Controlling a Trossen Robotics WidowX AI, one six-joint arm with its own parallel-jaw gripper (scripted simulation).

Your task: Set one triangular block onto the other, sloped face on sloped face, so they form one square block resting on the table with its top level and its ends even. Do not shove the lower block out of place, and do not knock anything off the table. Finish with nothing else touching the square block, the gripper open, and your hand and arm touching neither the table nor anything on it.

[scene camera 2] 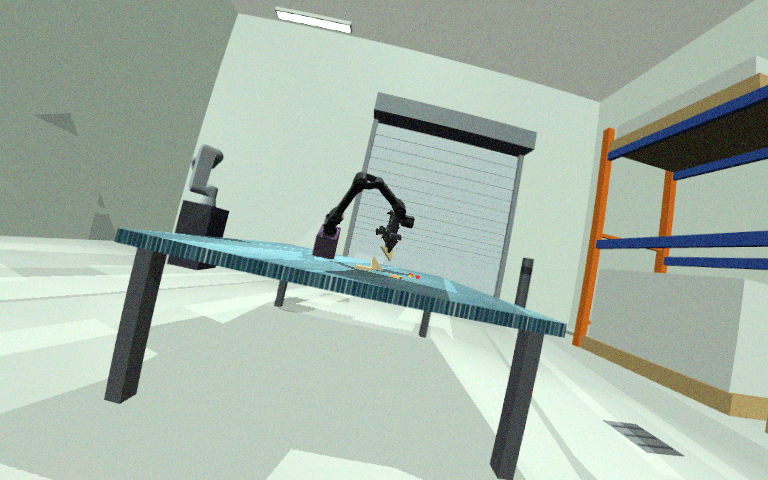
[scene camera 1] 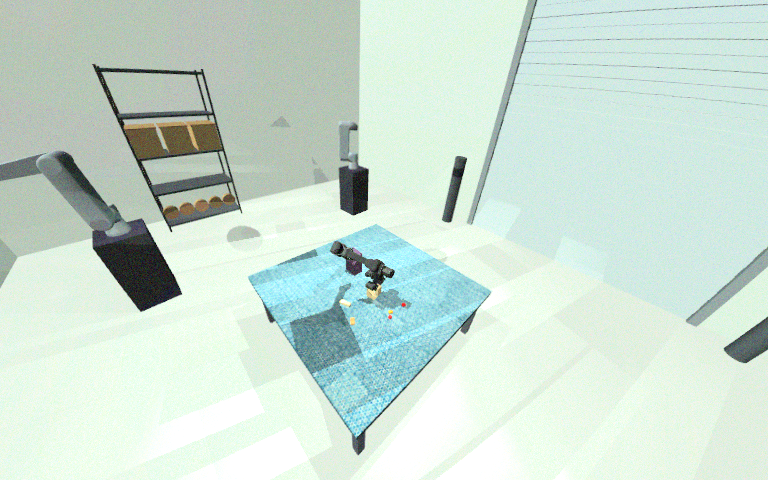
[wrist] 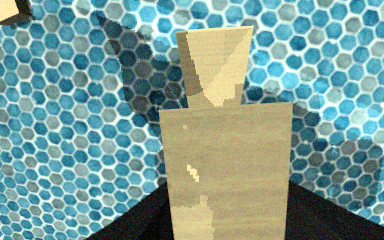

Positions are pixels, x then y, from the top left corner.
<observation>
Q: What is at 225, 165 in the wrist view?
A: A tan triangular block.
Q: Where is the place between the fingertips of my gripper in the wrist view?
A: At 223, 185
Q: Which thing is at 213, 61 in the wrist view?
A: A tan triangular block.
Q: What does my gripper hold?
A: A tan triangular block.
</observation>
